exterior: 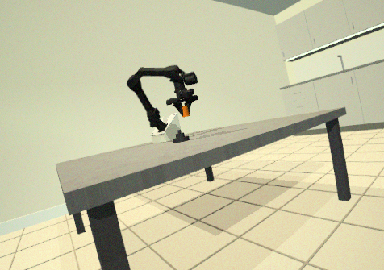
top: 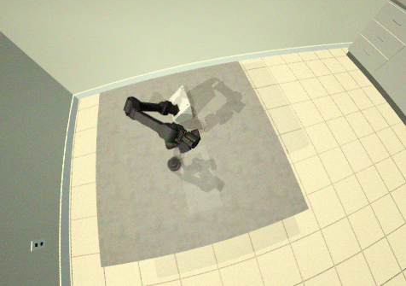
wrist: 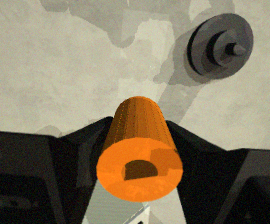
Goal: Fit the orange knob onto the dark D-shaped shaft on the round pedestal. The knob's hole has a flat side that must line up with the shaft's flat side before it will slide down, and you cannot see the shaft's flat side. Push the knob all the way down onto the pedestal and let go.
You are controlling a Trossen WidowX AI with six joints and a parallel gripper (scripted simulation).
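My gripper tip is 50 mm short of the round pedestal, 110 mm to the left of it and 100 mm above it. Round my gripper tip: orange knob 20 mm above.
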